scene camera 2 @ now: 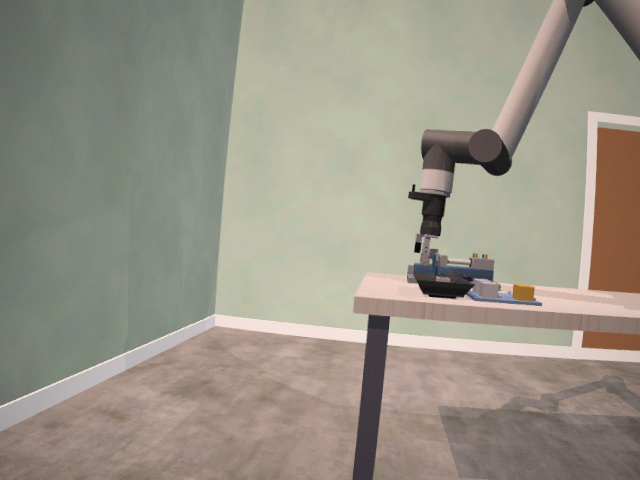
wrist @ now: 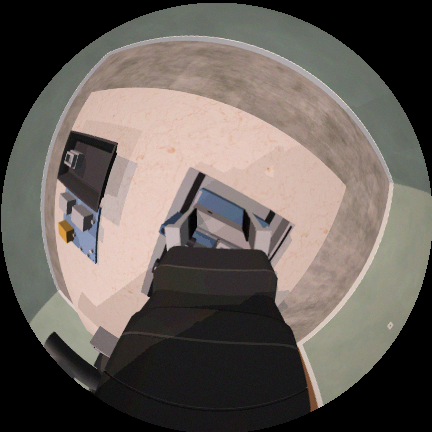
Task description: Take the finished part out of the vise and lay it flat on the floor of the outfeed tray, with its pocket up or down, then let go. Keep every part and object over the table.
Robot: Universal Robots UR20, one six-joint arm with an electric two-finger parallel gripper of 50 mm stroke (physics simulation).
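Frame: origin at the arm's base, x ahead, y left, z up, level; centimetres.
Seen in the pictures: gripper, between the fingertips: (scene camera 2: pixel 420 253) (wrist: pixel 219 218).
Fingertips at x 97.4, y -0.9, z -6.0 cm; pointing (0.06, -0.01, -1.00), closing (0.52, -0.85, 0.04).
Observation:
A point is followed by its place in that frame.
The vise (scene camera 2: pixel 454 270) @[x 85.7, y 1.7, z -10.6 cm] (wrist: pixel 221 205) @[x 98.2, y -0.7, z -9.7 cm] has a blue and grey body and stands on the table at the left end. My gripper (scene camera 2: pixel 422 252) @[x 97.4, y -0.9, z -6.0 cm] (wrist: pixel 219 218) @[x 97.4, y -0.9, z -6.0 cm] is open above its jaw area, with one finger at each side and nothing held. A pale grey piece (wrist: pixel 228 245) @[x 95.2, y -3.6, z -6.0 cm] shows low between the fingers, mostly hidden by the gripper body; I cannot tell whether it is the finished part. The black outfeed tray (scene camera 2: pixel 442 289) @[x 88.8, y 42.6, z -13.3 cm] (wrist: pixel 94 175) @[x 88.8, y 26.1, z -14.4 cm] lies beside the vise. A small grey block with a square opening (wrist: pixel 76 160) @[x 89.4, y 34.1, z -12.5 cm] is inside the tray, near its far side in the wrist view.
A blue plate (scene camera 2: pixel 504 300) @[x 73.3, y 39.3, z -15.0 cm] (wrist: pixel 90 245) @[x 71.0, y 21.8, z -14.8 cm] adjoins the tray and carries grey blocks (scene camera 2: pixel 485 288) (wrist: pixel 82 217) and an orange block (scene camera 2: pixel 523 292) @[x 68.4, y 36.8, z -12.8 cm] (wrist: pixel 65 231) @[x 70.0, y 31.4, z -11.5 cm]. A black-ended handle is partly visible at the vise's left side in the wrist view. The table edge is near the tray.

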